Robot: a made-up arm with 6 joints.
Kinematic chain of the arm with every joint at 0, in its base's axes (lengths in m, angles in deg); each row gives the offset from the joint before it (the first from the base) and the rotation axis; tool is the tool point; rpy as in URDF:
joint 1: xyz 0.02 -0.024 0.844 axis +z
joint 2: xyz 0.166 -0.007 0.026 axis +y
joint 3: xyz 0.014 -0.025 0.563 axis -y
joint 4: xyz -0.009 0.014 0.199 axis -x
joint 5: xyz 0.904 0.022 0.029 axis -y
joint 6: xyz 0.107 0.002 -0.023 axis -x
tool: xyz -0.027 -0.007 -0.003 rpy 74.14 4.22 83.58
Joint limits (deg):
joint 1: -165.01..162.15
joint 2: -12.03..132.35
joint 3: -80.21..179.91
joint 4: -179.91..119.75
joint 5: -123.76..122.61
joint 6: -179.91..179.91
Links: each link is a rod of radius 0.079 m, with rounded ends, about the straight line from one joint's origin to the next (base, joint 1, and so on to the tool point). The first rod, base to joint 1, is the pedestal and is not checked.
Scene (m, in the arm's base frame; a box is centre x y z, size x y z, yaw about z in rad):
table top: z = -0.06
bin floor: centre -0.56 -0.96 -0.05 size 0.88 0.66 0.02 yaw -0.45
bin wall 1: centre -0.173 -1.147 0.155 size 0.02 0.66 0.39 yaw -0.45
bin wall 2: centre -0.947 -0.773 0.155 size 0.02 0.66 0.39 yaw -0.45
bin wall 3: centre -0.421 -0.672 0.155 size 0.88 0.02 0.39 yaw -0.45
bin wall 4: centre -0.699 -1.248 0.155 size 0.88 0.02 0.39 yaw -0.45
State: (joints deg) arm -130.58 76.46 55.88 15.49 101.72 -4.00
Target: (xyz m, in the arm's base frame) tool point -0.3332 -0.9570 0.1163
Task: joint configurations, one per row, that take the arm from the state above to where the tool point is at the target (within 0.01 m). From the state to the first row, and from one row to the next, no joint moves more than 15 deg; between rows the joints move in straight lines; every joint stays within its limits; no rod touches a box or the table.
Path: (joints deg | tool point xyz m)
1: -128.14 70.46 42.03 17.20 104.35 -3.80 | -0.9660 -1.3313 0.8818
2: -125.71 64.46 28.19 18.91 106.97 -3.59 | -0.8744 -1.3281 0.8118
3: -123.27 58.47 14.34 20.62 109.60 -3.39 | -0.7724 -1.3009 0.7452
4: -120.84 52.47 0.50 22.33 112.22 -3.19 | -0.6641 -1.2494 0.6845
5: -118.40 46.47 -13.35 24.04 114.85 -2.99 | -0.5523 -1.1740 0.6306
6: -115.96 40.47 -27.20 25.75 117.47 -2.78 | -0.4408 -1.0760 0.5850
7: -113.53 34.47 -41.04 27.46 120.10 -2.58 | -0.3333 -0.9570 0.5490
8: -113.43 47.69 -32.87 26.26 117.09 -2.81 | -0.3442 -0.9828 0.4165
9: -113.33 60.91 -24.70 25.05 114.07 -3.04 | -0.3446 -0.9838 0.2701
10: -113.23 74.13 -16.53 23.84 111.06 -3.28 | -0.3332 -0.9570 0.1163

